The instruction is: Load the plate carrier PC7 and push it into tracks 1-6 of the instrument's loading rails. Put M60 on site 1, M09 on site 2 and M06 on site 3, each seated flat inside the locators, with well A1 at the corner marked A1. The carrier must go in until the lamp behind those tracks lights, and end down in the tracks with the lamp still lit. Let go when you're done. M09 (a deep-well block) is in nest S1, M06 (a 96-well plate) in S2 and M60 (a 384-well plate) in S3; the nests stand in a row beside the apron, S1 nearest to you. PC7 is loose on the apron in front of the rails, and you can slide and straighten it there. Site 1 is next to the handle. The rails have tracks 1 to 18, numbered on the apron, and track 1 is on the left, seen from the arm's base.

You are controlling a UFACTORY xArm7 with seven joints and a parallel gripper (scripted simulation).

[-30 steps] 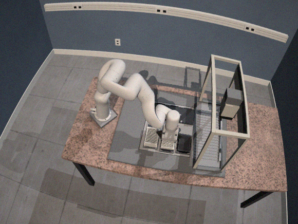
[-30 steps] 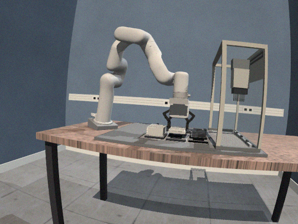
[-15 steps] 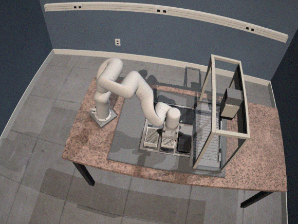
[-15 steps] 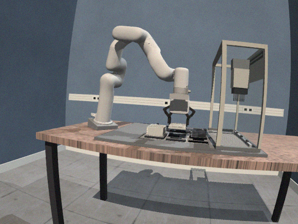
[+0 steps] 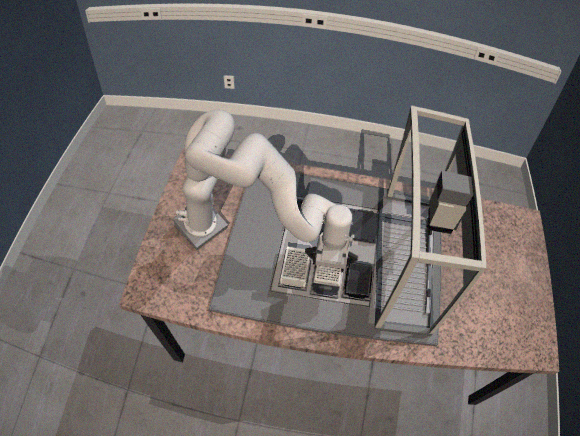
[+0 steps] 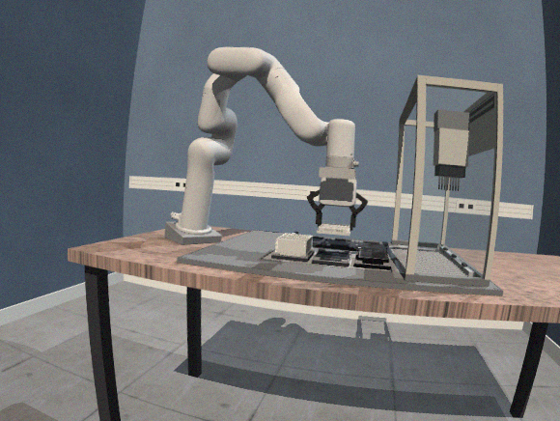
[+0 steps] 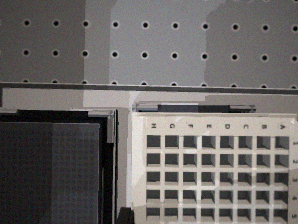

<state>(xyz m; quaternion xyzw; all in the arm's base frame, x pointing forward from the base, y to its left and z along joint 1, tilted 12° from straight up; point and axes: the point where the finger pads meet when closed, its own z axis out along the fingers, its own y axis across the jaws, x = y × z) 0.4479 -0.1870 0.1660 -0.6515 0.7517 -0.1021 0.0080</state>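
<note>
The nest S2 is 90 mm below my hand. The rest, counted from my hand: white deep-well block M09: 110 mm behind, 30 mm to the left, 70 mm below; dark 384-well plate M60: 110 mm ahead, 10 mm to the right, 80 mm below; white 96-well plate M06: 10 mm below.
</note>
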